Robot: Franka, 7 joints.
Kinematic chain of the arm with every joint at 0, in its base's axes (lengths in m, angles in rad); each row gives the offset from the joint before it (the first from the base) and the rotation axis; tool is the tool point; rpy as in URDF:
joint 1: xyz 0 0 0.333 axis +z
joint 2: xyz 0 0 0 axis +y
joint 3: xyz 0 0 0.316 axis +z
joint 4: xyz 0.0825 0 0 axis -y
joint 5: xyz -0.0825 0 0.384 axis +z
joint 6: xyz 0 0 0 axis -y
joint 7: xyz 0.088 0 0 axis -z
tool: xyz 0 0 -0.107 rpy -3.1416 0 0
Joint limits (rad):
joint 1: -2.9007..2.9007
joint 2: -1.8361..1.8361
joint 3: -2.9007..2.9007
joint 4: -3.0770..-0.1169
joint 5: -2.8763..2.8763
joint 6: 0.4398..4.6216
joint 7: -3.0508..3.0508
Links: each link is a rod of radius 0.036 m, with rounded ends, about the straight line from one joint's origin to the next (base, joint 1, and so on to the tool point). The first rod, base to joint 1, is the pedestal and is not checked.
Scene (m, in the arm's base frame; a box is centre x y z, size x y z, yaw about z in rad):
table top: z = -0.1
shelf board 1: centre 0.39 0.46 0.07 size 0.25 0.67 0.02 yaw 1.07
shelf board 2: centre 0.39 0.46 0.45 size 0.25 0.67 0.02 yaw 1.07
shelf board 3: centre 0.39 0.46 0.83 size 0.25 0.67 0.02 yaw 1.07
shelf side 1: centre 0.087 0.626 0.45 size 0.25 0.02 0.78 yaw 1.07
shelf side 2: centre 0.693 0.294 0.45 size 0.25 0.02 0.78 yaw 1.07
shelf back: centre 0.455 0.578 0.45 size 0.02 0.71 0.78 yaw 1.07
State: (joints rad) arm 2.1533 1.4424 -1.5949 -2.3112 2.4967 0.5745 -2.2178
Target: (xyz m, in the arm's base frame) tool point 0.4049 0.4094 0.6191
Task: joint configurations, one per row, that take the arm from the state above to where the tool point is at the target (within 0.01 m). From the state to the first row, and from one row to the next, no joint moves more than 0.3 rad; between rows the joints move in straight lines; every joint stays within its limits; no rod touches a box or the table.
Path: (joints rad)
1: 2.2688 1.4218 -1.6342 -2.5337 2.4514 0.5296 -2.2178
2: 2.3842 1.4013 -1.6736 -2.7563 2.4060 0.4847 -2.2178
3: 2.4997 1.3807 -1.7129 -2.9788 2.3607 0.4398 -2.2178
4: 2.3460 1.3258 -1.9161 -2.8370 2.4593 0.4613 -2.2178
5: 2.1923 1.2709 -2.1194 -2.6952 2.5580 0.4828 -2.2178
6: 2.0386 1.2160 -2.3226 -2.5534 2.6567 0.5044 -2.2178
7: 1.9692 1.1834 -2.1976 -2.3362 2.6635 0.6219 -2.2178
8: 1.8999 1.1508 -2.0726 -2.1191 2.6704 0.7394 -2.2178
9: 1.8305 1.1182 -1.9476 -1.9019 2.6772 0.8570 -2.2178

